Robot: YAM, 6 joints.
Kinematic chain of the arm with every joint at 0, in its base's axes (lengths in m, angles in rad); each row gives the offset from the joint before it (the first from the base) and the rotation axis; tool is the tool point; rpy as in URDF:
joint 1: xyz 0 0 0.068 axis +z
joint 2: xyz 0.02 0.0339 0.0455 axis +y
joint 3: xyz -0.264 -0.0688 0 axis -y
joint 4: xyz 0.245 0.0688 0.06 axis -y
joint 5: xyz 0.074 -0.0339 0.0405 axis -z
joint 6: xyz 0.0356 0 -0.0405 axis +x
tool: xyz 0 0 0 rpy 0 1.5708 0
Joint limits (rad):
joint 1: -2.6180..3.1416
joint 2: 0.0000..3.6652
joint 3: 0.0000..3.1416
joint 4: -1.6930..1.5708
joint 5: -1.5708..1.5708
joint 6: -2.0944..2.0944
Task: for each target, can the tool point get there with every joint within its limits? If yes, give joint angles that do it. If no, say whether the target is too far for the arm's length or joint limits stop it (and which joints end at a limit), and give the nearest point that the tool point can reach.
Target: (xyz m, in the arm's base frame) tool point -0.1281 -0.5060 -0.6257
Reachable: no: too far | nearest point -0.0975 -0.3850 -0.3485 | short by 0.304 m
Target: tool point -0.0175 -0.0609 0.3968
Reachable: yes | joints -1.4924 0.5186 1.0990 -0.9014 0.6742 1.1127
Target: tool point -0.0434 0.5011 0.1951
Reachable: yes | joints 1.6186 2.2671 1.8708 -0.5091 -0.5751 -0.0933
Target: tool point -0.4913 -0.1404 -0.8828
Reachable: no: too far | nearest point -0.3050 -0.1674 -0.3656 | short by 0.550 m
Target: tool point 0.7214 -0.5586 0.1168
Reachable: no: too far | nearest point 0.5106 -0.3954 0.1158 | short by 0.267 m
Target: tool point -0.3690 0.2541 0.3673
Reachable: yes | joints 2.6109 1.9276 1.8205 -0.2028 1.1416 0.1944
